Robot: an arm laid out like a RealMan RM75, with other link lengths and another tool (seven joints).
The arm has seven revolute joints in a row. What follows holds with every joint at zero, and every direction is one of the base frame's.
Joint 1 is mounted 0.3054 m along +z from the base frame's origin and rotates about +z.
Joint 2 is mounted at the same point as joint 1 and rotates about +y.
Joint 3 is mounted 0.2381 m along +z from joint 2 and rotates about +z.
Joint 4 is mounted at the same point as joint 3 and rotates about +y.
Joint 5 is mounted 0.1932 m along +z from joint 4 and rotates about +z.
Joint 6 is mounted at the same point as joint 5 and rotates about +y.
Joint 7 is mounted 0.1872 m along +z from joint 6 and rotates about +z.
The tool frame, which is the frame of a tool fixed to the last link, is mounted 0.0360 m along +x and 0.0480 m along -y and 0.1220 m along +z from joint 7; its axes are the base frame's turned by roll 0.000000, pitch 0.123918 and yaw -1.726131 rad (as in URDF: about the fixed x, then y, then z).
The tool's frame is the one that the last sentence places.
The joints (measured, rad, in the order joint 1, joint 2, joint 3, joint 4, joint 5, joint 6, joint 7), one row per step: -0.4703, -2.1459, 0.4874, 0.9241, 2.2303, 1.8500, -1.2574; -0.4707, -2.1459, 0.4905, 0.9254, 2.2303, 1.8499, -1.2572; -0.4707, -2.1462, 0.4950, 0.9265, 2.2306, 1.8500, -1.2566; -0.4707, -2.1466, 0.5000, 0.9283, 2.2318, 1.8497, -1.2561; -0.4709, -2.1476, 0.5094, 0.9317, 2.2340, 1.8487, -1.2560; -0.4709, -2.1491, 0.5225, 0.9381, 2.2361, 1.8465, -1.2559; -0.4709, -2.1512, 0.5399, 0.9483, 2.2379, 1.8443, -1.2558; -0.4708, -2.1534, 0.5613, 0.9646, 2.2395, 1.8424, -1.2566; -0.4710, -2.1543, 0.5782, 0.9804, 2.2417, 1.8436, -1.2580; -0.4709, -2.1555, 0.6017, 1.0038, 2.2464, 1.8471, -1.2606; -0.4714, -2.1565, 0.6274, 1.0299, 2.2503, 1.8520, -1.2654; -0.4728, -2.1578, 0.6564, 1.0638, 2.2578, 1.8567, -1.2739; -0.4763, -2.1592, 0.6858, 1.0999, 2.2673, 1.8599, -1.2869; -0.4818, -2.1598, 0.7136, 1.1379, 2.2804, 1.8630, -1.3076
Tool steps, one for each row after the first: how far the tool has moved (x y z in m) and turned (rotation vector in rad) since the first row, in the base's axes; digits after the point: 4 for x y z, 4 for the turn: 0.0003, -0.0002, -0.0004, -0.0014, 0.0022, -0.0027; 0.0007, -0.0009, -0.0013, -0.0042, 0.0047, -0.0061; 0.0008, -0.0017, -0.0024, -0.0073, 0.0086, -0.0096; 0.0011, -0.0029, -0.0045, -0.0132, 0.0156, -0.0153; 0.0015, -0.0041, -0.0069, -0.0191, 0.0261, -0.0237; 0.0023, -0.0057, -0.0098, -0.0259, 0.0398, -0.0362; 0.0034, -0.0071, -0.0124, -0.0320, 0.0583, -0.0529; 0.0044, -0.0085, -0.0140, -0.0374, 0.0746, -0.0680; 0.0054, -0.0110, -0.0162, -0.0465, 0.0983, -0.0892; 0.0070, -0.0136, -0.0184, -0.0564, 0.1228, -0.1124; 0.0082, -0.0158, -0.0205, -0.0664, 0.1548, -0.1376; 0.0094, -0.0171, -0.0224, -0.0755, 0.1893, -0.1611; 0.0097, -0.0172, -0.0238, -0.0845, 0.2264, -0.1782
